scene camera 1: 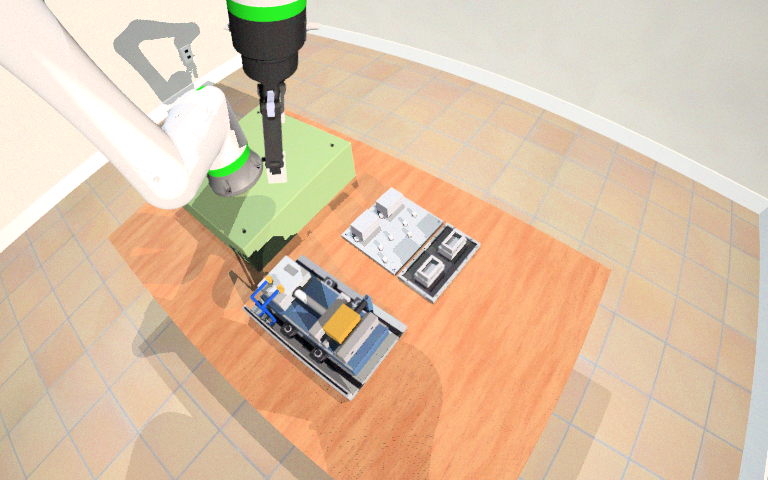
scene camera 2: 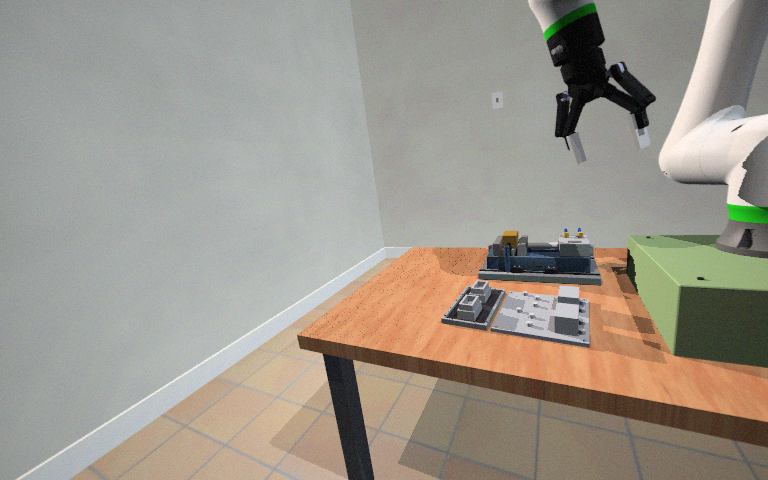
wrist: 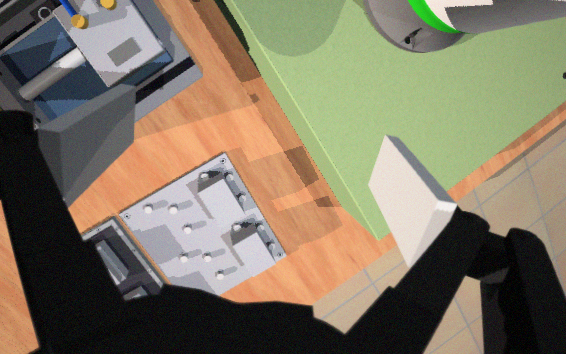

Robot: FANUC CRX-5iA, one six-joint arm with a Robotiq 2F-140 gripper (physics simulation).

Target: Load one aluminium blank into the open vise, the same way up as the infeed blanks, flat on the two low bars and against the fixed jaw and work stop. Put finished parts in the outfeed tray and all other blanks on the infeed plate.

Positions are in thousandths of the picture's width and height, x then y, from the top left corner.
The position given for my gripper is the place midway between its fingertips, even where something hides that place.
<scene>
My gripper (scene camera 2: 794, 324) is open, with nothing in its grasp. Also in view: a brass blank (scene camera 1: 443, 680), a grey infeed plate (scene camera 1: 523, 520) and an outfeed tray (scene camera 1: 598, 545).
My gripper is seen too in scene camera 1 (scene camera 1: 361, 311) and in the wrist view (wrist: 457, 388). The grey infeed plate shows as well in scene camera 2 (scene camera 2: 663, 670) and in the wrist view (wrist: 285, 660). The outfeed tray is seen too in scene camera 2 (scene camera 2: 637, 641) and in the wrist view (wrist: 211, 682).
</scene>
